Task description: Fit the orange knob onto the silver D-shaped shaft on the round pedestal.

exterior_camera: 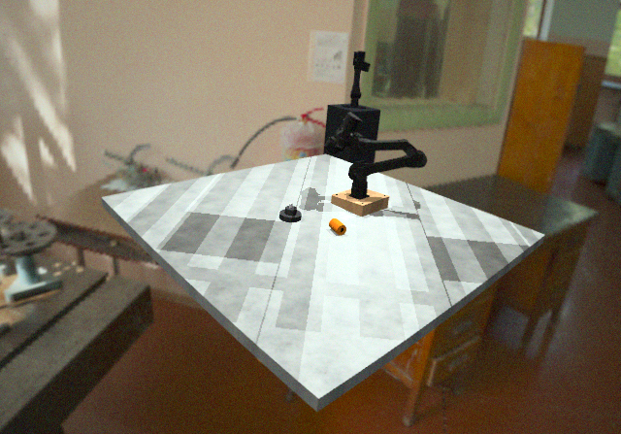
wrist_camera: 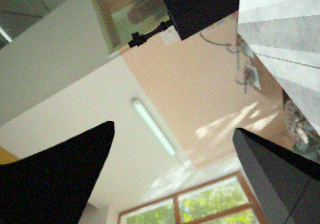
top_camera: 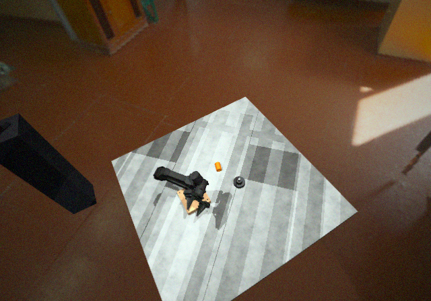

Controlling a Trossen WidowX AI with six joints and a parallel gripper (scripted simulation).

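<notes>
The orange knob lies 330 mm to the left of my gripper tip, 310 mm ahead of it and 260 mm below it. From my gripper tip the other things lie so: dark round pedestal: 390 mm ahead, 250 mm below, 160 mm to the left.
</notes>
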